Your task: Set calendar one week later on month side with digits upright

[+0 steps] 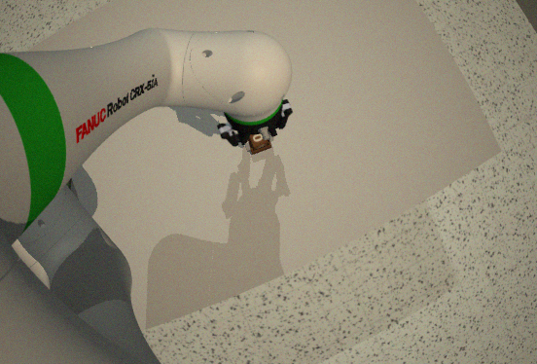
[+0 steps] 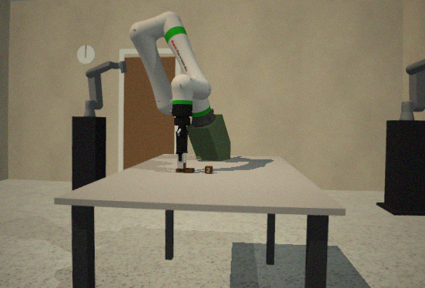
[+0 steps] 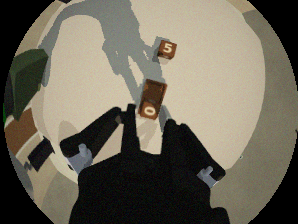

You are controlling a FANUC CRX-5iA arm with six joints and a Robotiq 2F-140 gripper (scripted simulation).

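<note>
Right now my hand is 4 cm above the brown tray and 2 cm to the right of it.
</note>
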